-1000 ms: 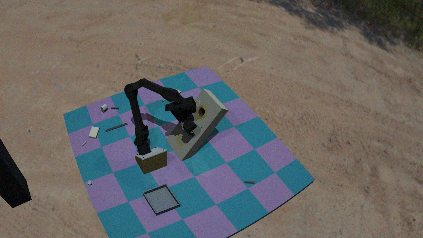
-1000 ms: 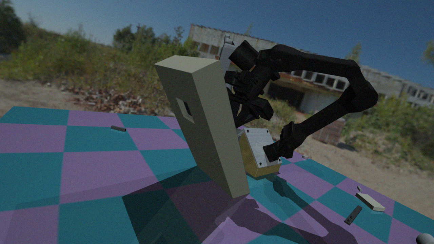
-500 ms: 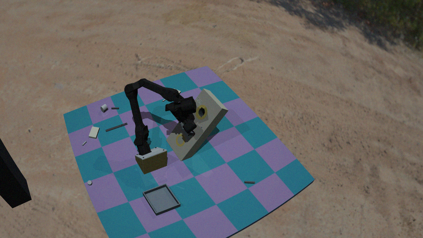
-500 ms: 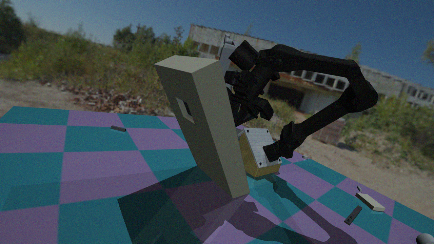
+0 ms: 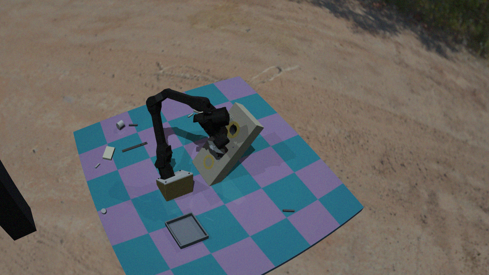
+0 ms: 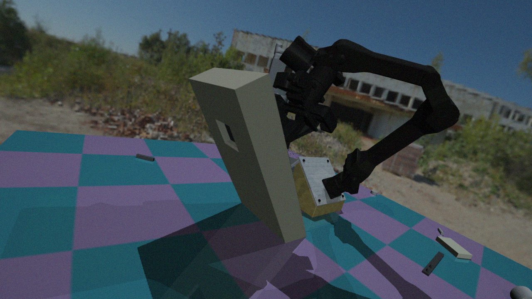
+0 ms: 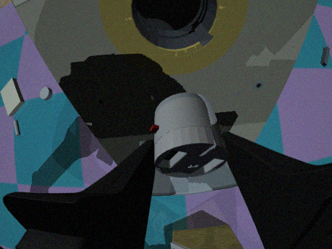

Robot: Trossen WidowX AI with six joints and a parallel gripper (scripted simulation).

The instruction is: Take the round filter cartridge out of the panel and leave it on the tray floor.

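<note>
Now: gripper tip 50 mm above the tan service panel and 40 mm short of it. Round my gripper tip: round grey filter cartridge right at my gripper tip; grey tray 360 mm behind, 250 mm to the right, 190 mm below.
</note>
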